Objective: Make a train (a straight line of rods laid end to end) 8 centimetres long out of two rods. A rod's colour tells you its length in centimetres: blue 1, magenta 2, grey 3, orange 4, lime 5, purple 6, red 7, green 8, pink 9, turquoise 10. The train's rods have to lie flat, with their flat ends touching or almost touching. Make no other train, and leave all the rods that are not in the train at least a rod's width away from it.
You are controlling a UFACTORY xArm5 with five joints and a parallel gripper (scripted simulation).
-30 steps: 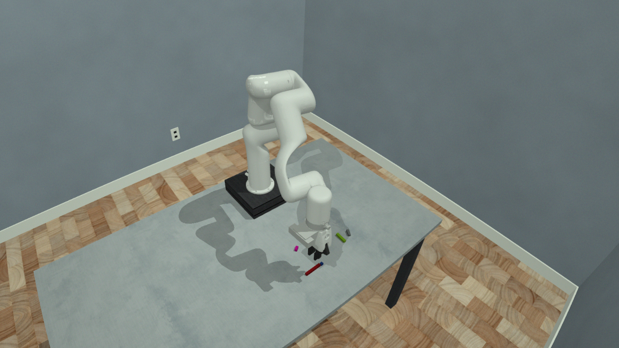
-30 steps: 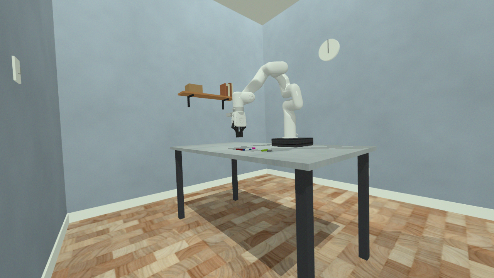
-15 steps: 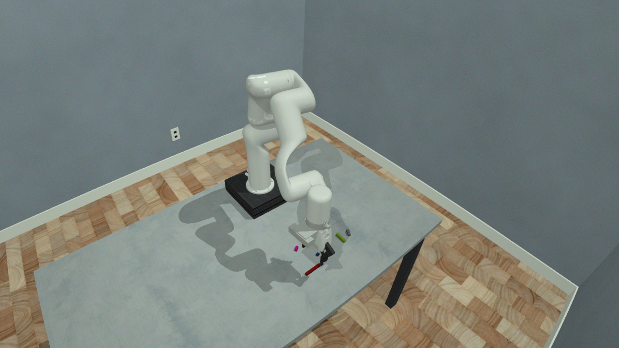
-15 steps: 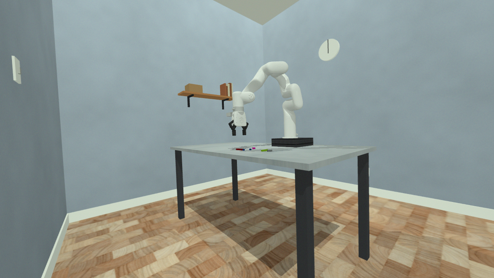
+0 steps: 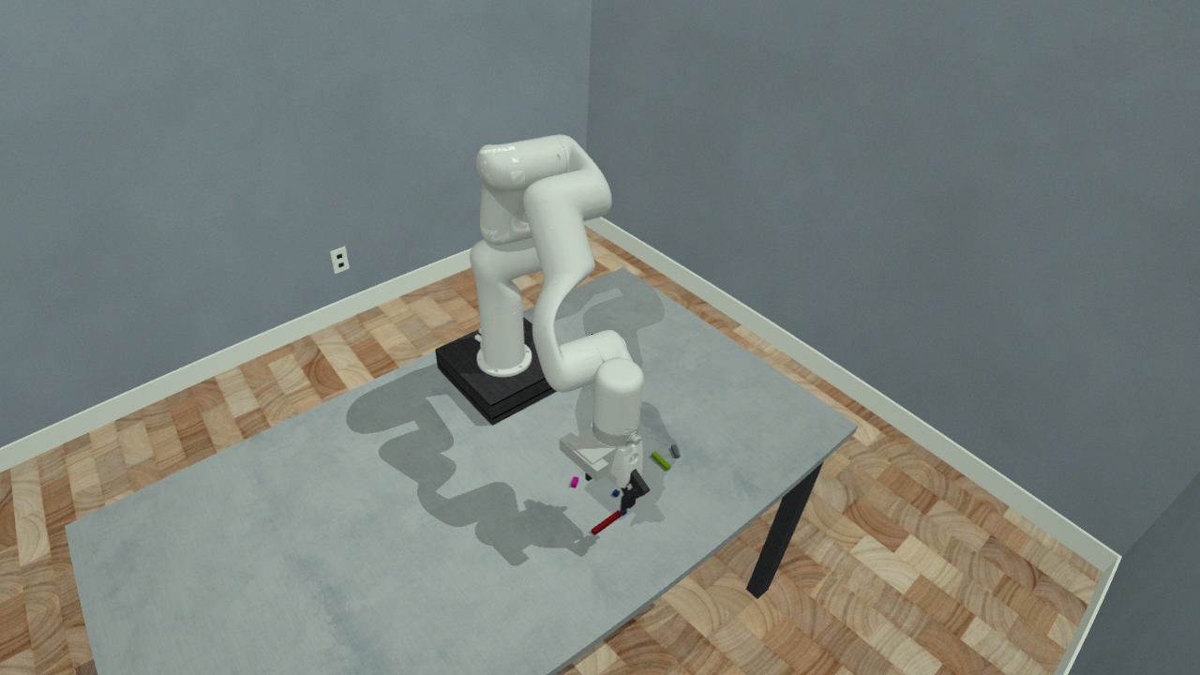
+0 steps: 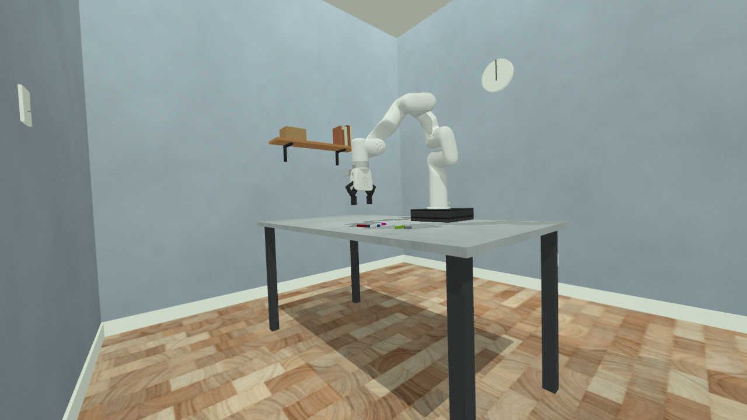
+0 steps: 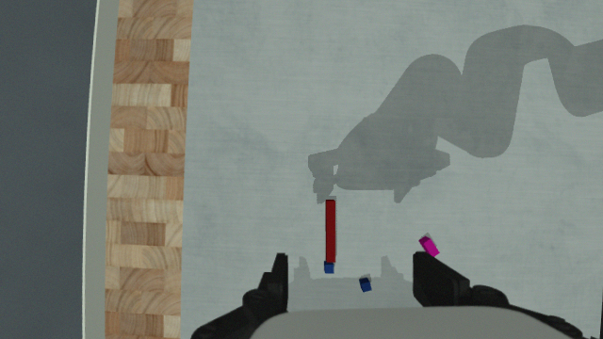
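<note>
My hand is 11 cm above the red rod. Round my hand: lime rod: 20 cm to the left, 11 cm below, 2 cm behind; magenta rod: 11 cm below, 11 cm behind, 3 cm to the left; grey rod: 24 cm to the left, 11 cm below, 2 cm behind.
</note>
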